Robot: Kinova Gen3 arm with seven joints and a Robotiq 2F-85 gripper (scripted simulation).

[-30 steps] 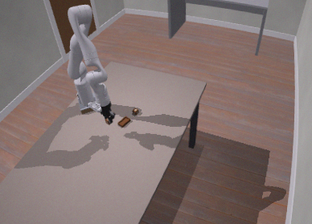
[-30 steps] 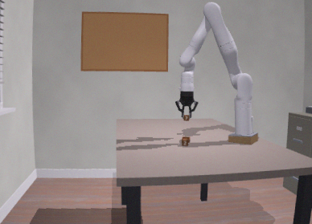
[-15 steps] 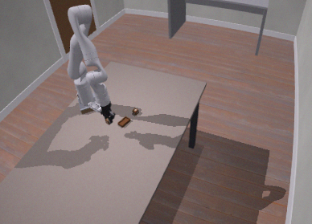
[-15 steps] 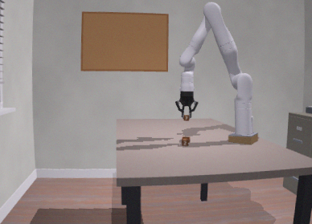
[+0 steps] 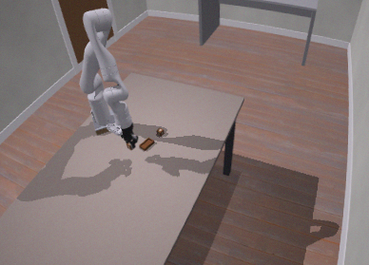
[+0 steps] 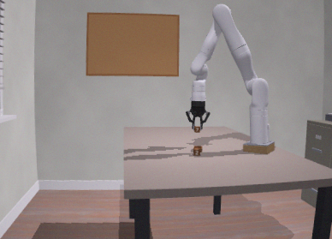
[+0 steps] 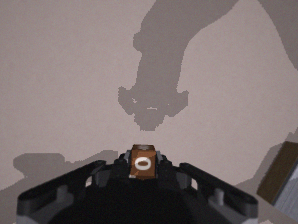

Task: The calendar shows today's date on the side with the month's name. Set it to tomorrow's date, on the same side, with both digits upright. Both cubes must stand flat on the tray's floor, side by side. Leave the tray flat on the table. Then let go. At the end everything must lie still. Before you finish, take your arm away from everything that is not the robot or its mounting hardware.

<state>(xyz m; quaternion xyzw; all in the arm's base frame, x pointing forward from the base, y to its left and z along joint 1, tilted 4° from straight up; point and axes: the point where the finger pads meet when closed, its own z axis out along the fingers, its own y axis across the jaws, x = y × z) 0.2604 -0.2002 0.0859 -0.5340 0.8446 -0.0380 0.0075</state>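
My hand is 190 mm to the right of the digit cube, 90 mm short of it and 90 mm above it. From my hand the other things lie so: brown number cube 10 mm below; brown calendar tray 100 mm to the left, 100 mm below, 40 mm ahead.
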